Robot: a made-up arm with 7 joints. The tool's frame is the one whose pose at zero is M. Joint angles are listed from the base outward.
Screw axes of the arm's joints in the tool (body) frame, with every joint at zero. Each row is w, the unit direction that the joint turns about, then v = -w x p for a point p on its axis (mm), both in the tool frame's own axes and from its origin. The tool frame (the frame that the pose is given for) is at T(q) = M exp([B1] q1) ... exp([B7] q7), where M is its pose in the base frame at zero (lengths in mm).
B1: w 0 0 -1 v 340.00 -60.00 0.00
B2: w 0 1 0 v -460.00 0.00 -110.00
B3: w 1 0 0 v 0.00 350.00 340.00
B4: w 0 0 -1 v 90.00 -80.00 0.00
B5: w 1 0 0 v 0.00 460.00 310.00
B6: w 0 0 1 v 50.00 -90.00 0.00
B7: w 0 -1 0 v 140.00 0.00 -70.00
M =
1 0 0 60.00
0 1 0 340.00
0 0 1 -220.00
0 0 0 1
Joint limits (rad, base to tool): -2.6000..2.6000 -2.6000..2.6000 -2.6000..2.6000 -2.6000..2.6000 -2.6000..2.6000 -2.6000..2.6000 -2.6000..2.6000
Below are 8 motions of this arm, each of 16 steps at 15 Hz.
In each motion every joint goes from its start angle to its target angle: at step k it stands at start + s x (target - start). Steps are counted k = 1, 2, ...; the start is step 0. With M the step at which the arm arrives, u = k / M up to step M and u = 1 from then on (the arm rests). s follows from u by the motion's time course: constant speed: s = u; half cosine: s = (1 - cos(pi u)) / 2; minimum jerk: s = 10 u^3 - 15 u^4 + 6 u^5.
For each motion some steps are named. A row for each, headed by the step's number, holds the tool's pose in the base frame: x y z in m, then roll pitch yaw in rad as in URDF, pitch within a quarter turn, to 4 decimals.
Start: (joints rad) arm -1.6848 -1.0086 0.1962 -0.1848 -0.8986 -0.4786 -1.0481
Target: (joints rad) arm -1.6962 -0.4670 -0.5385 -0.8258 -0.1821 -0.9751 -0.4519
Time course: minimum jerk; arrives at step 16
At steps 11, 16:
11: -0.1798 0.2621 -0.2814 -0.4012 -0.3455 1.3163
16: -0.1594 0.1752 -0.3474 -0.4969 -0.2825 1.3732

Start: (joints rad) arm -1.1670 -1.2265 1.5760 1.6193 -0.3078 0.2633 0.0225
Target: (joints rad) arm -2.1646 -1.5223 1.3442 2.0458 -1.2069 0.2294 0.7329
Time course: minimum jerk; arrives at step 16
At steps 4, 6, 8, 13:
4: -0.4514 0.0159 0.1440 1.1797 0.1300 1.2632
6: -0.4687 -0.0670 0.0492 1.0137 0.0985 1.3287
8: -0.4469 -0.1855 -0.0722 0.8119 0.0202 1.4442
13: -0.2620 -0.3839 -0.2837 0.4627 -0.2090 1.8078

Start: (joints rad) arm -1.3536 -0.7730 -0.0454 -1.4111 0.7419 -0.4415 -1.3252
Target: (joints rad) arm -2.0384 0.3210 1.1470 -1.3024 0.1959 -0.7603 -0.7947
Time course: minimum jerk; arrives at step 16
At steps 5, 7, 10, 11, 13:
5: -0.2950 -0.2566 0.1447 0.3767 1.0288 2.8415
7: -0.2452 -0.3254 0.1995 0.5911 0.7416 3.1077
10: -0.1758 -0.3736 0.3239 0.9214 0.2973 -3.0436
11: -0.1631 -0.3703 0.3639 1.0344 0.2068 -3.0595
13: -0.1531 -0.3524 0.4192 1.2078 0.1238 -3.1123

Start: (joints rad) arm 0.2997 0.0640 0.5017 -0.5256 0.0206 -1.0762 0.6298
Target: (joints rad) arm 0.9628 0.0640 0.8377 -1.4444 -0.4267 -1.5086 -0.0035
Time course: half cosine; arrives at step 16
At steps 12, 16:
12: 0.4385 0.4009 0.0475 0.7332 -0.1701 -1.2663
16: 0.4929 0.3594 0.0669 0.8173 -0.1771 -1.3156

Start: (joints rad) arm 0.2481 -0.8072 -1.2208 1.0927 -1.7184 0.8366 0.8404
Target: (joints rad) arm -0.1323 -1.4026 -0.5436 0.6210 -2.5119 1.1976 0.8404
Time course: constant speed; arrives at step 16
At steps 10, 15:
10: -0.4813 -0.2655 -0.0055 -1.4059 -0.1463 -0.7904
15: -0.4413 -0.3607 0.0496 -1.3470 -0.0482 -0.6286

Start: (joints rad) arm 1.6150 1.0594 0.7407 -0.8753 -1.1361 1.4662 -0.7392
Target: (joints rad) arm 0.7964 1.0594 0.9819 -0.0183 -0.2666 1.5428 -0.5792
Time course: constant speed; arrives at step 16
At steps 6, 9, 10, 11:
6: 0.2187 0.1557 -0.2413 0.6427 0.3042 0.8356
9: 0.2078 0.2246 -0.1877 0.7611 0.1501 0.8167
10: 0.2036 0.2429 -0.1693 0.8025 0.1063 0.8026
11: 0.1993 0.2589 -0.1510 0.8450 0.0669 0.7848

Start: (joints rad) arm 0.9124 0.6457 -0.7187 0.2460 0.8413 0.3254 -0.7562
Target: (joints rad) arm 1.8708 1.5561 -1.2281 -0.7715 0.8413 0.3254 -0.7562
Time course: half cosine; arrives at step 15
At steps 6, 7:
6: 0.1970 0.4915 -0.0469 2.1214 1.2078 1.1608
7: 0.2140 0.5159 -0.0002 2.3091 1.0487 1.3110

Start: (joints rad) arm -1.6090 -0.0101 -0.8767 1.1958 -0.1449 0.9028 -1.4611
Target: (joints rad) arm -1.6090 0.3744 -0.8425 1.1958 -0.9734 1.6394 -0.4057
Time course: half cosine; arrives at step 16
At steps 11, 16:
11: 0.2889 -0.3320 0.0591 -2.1289 0.7138 -0.0032
16: 0.3318 -0.3963 0.1400 -2.3838 0.8509 -0.1618

